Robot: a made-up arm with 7 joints. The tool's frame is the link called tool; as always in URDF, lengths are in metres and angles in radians.
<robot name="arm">
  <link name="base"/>
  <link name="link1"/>
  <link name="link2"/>
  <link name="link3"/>
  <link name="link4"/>
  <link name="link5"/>
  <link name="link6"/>
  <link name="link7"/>
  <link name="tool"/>
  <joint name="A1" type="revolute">
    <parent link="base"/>
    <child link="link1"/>
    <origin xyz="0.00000 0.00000 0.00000"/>
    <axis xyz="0 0.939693 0.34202"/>
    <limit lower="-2.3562" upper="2.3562" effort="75" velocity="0.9"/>
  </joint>
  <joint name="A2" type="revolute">
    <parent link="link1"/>
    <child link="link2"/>
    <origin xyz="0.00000 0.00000 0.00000"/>
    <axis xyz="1 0 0"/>
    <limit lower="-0.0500" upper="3.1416" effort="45" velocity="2.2"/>
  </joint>
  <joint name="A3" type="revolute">
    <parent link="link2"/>
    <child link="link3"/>
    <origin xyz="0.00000 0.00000 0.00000"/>
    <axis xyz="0 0 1"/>
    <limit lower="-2.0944" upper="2.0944" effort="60" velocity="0.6"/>
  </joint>
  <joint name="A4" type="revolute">
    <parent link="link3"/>
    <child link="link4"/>
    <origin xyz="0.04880 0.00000 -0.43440"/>
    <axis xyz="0 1 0"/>
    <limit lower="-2.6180" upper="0.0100" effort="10" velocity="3.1"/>
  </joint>
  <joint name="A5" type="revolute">
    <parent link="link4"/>
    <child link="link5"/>
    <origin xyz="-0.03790 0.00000 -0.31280"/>
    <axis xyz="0 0 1"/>
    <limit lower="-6.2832" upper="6.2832" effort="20" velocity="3"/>
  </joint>
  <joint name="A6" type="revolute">
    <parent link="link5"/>
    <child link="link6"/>
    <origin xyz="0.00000 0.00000 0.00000"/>
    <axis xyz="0 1 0"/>
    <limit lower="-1.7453" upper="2.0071" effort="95" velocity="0.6"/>
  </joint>
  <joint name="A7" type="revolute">
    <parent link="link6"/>
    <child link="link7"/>
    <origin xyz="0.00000 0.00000 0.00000"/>
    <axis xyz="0 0 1"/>
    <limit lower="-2.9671" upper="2.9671" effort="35" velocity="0.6"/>
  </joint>
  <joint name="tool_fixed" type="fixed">
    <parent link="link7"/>
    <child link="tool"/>
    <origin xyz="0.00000 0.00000 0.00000"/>
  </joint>
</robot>
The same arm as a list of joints. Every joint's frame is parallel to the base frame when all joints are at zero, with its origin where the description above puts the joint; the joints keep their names.
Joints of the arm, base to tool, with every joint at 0 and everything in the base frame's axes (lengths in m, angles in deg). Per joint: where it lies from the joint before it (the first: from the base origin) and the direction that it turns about. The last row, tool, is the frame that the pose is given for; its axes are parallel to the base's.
A1: axis 0 0.9397 0.342 origin 0 0 0
A2: axis 1 0 0 origin 0 0 0
A3: axis 0 0 1 origin 0 0 0
A4: axis 0 1 0 origin 0.0488 0 -0.4344
A5: axis 0 0 1 origin -0.0379 0 -0.3128
A6: axis 0 1 0 origin 0 0 0
A7: axis 0 0 1 origin 0 0 0
tool: origin 0 0 0
Joint limits (deg, base to tool): -135..135 -2.86..180 -120..120 -150..0.57 -360..360 -100..115 -170..170

